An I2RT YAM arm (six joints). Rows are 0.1 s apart.
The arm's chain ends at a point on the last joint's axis. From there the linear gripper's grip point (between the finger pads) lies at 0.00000 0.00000 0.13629 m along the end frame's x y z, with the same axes.
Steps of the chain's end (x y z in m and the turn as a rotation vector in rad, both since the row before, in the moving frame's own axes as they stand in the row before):
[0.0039 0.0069 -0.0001 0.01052 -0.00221 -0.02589]
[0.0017 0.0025 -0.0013 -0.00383 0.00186 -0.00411]
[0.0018 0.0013 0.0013 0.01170 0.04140 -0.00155]
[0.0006 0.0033 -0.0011 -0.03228 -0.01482 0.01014]
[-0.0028 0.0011 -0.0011 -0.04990 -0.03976 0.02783]
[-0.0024 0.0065 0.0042 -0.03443 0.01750 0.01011]
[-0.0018 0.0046 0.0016 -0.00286 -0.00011 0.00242]
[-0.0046 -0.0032 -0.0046 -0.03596 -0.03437 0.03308]
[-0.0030 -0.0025 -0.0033 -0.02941 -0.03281 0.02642]
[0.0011 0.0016 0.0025 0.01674 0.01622 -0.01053]
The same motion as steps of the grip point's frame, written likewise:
[0.0036 0.0055 -0.0001 0.01052 -0.00221 -0.02589]
[0.0020 0.0030 -0.0013 -0.00383 0.00186 -0.00411]
[0.0074 -0.0003 0.0012 0.01170 0.04140 -0.00155]
[-0.0014 0.0077 -0.0012 -0.03228 -0.01482 0.01014]
[-0.0083 0.0078 -0.0014 -0.04990 -0.03976 0.02783]
[0.0000 0.0112 0.0041 -0.03443 0.01750 0.01011]
[-0.0018 0.0050 0.0016 -0.00286 -0.00011 0.00242]
[-0.0094 0.0016 -0.0048 -0.03596 -0.03437 0.03308]
[-0.0075 0.0014 -0.0034 -0.02941 -0.03281 0.02642]
[0.0033 -0.0007 0.0025 0.01674 0.01622 -0.01053]

